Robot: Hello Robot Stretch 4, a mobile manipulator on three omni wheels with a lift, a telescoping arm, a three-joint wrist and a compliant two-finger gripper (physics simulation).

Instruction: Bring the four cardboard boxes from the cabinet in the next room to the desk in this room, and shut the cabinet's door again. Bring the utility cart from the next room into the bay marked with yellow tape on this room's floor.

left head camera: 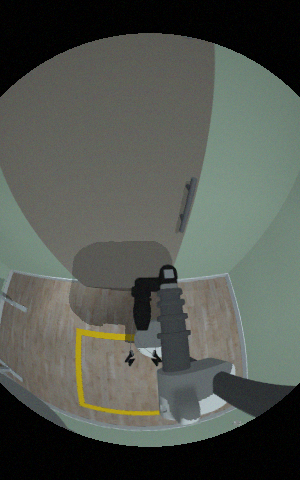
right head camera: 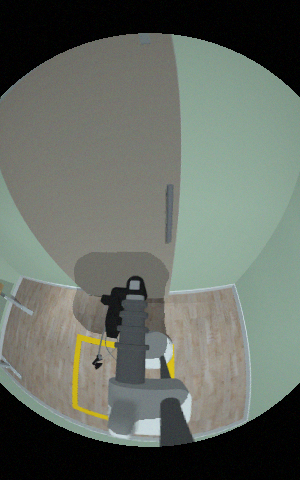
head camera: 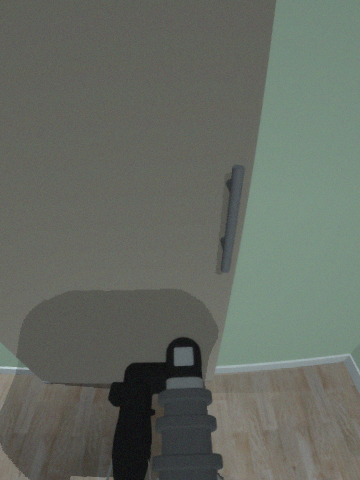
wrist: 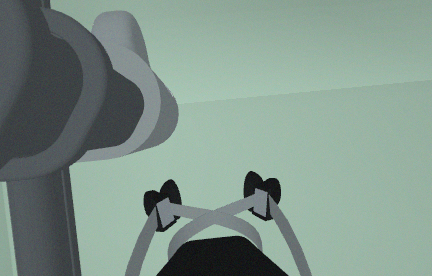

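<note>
A large grey-brown door (head camera: 125, 150) (left head camera: 110, 150) (right head camera: 100, 150) fills much of the head views, with a grey bar handle (head camera: 232, 220) (left head camera: 188, 205) (right head camera: 169, 214) near its right edge. My gripper (left head camera: 143, 357) (right head camera: 97, 361) (wrist: 212, 191) is open and empty, with the green wall beyond it in the wrist view. It hangs over the area of the yellow tape bay (left head camera: 79, 370) (right head camera: 76, 375), apart from the handle. My arm and base hide part of the tape. The boxes, the cabinet and the utility cart do not show.
The raised telescoping arm (head camera: 185, 425) (left head camera: 173, 320) (right head camera: 132, 340) stands before the door's lower right part. Desk legs (left head camera: 14, 303) (right head camera: 17, 304) show at the left edge. A green wall (head camera: 310, 200) (left head camera: 250, 150) (right head camera: 230, 150) (wrist: 325, 175) runs right of the door.
</note>
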